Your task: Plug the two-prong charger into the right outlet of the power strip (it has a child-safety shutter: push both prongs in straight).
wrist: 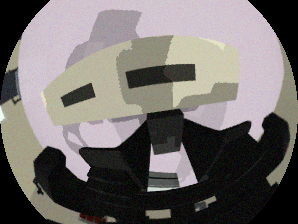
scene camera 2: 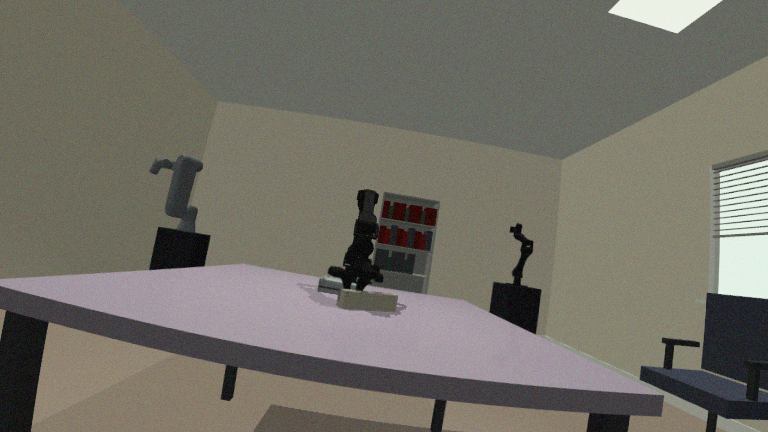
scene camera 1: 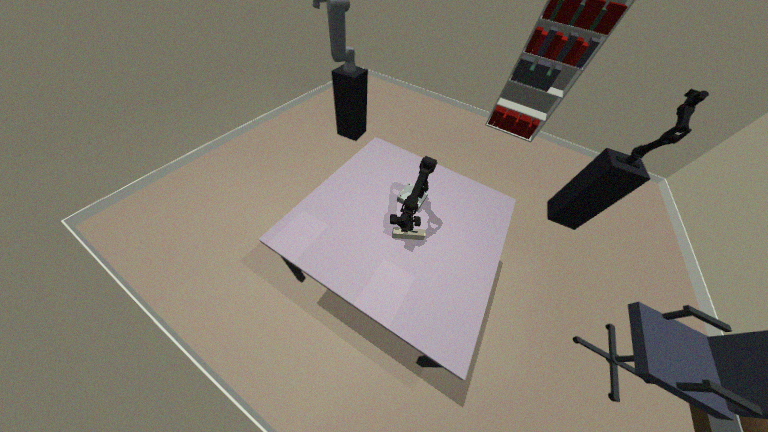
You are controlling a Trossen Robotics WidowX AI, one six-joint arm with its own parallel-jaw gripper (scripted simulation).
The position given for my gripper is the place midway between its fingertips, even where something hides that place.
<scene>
I see my gripper [scene camera 2: 351,299] and a two-prong charger [wrist: 165,128].
My gripper also shows in the wrist view [wrist: 162,120].
</scene>
